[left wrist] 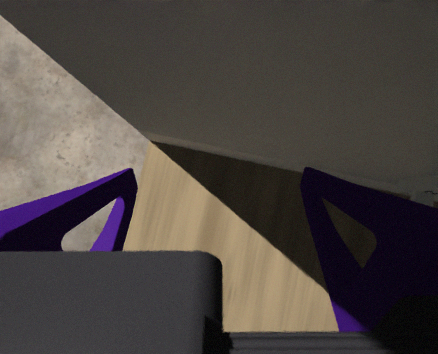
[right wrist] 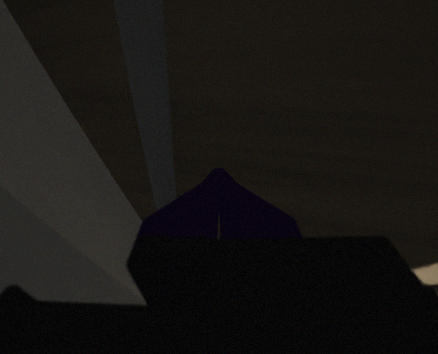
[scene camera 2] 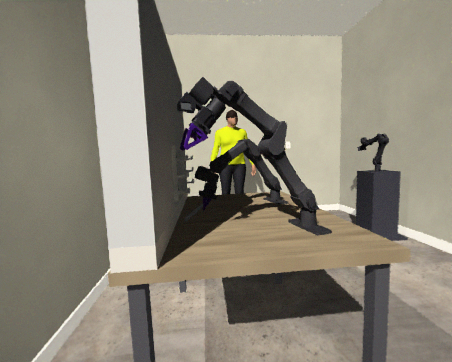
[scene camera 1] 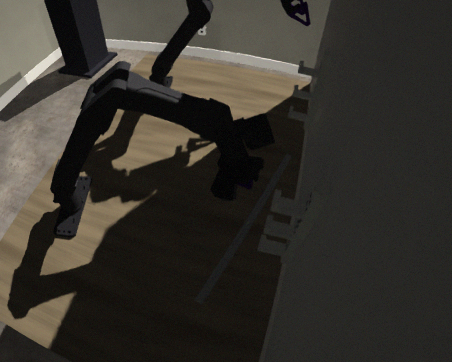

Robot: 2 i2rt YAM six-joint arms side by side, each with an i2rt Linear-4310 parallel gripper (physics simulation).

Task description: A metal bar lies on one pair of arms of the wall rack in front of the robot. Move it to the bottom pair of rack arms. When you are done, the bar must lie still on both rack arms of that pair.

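Note:
The metal bar (scene camera 1: pixel 244 230) (right wrist: pixel 150 100) is thin and grey. It lies slanted on the shaded table top, away from the rack arms, and a faint part of it shows low beside the wall in scene camera 2. The rack arms (scene camera 1: pixel 270 245) (scene camera 2: pixel 189 181) stick out from the wall in two columns. My left gripper (scene camera 1: pixel 302 19) (scene camera 2: pixel 188 144) (left wrist: pixel 218 177) is open and empty, high near the wall. My right gripper (scene camera 1: pixel 245 184) (scene camera 2: pixel 205 203) (right wrist: pixel 218 176) is shut and empty, low above the table; the bar shows beside its fingers in the right wrist view.
The dark wall panel (scene camera 1: pixel 375 200) (scene camera 2: pixel 162 150) stands along the table (scene camera 2: pixel 280 255) edge and carries the rack. A strong shadow covers the table beside the wall. A person in a yellow shirt (scene camera 2: pixel 230 140) stands behind the table. A pedestal (scene camera 2: pixel 378 200) with a small arm stands at the right.

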